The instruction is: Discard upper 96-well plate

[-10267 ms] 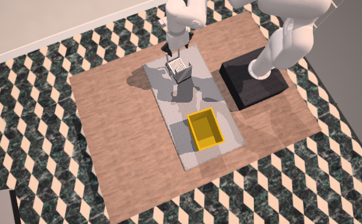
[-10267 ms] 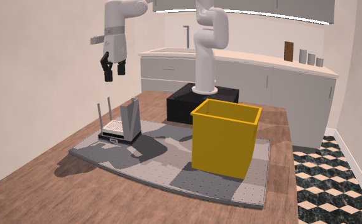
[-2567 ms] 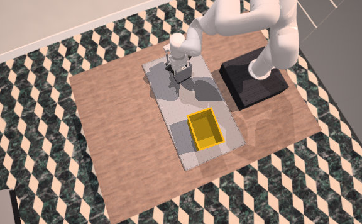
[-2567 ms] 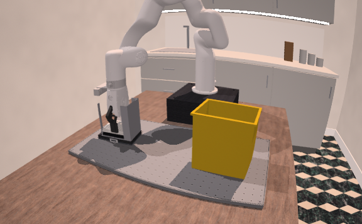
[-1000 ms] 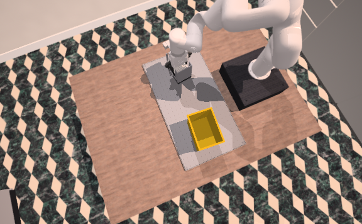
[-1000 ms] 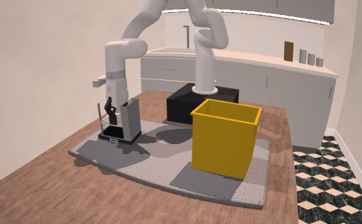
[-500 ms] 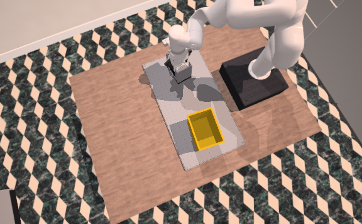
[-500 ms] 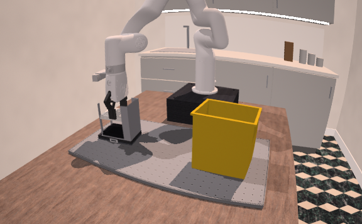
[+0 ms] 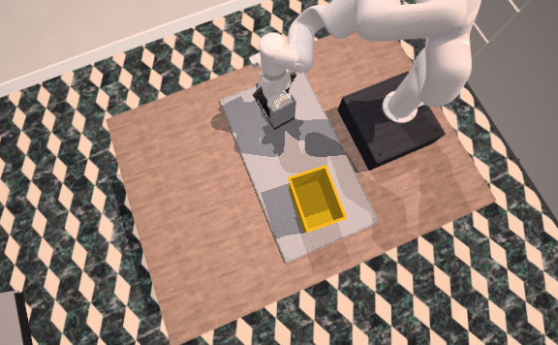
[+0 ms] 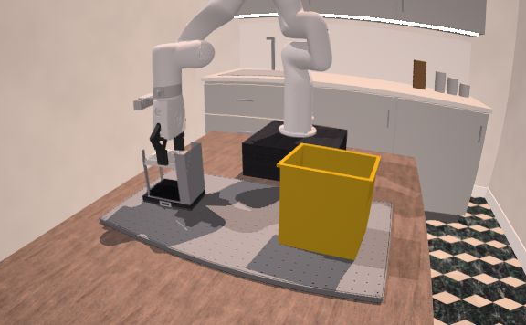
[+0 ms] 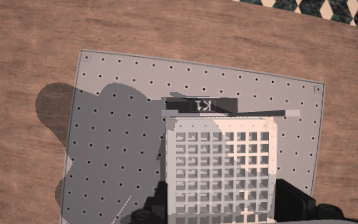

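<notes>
The grey side wall is 20 mm behind my hand, 60 mm to the left of it and 40 mm below it. Round my hand: thin post 60 mm ahead, 50 mm to the right, 40 mm below; white 96-well plate 10 mm below; black plate 100 mm below.
</notes>
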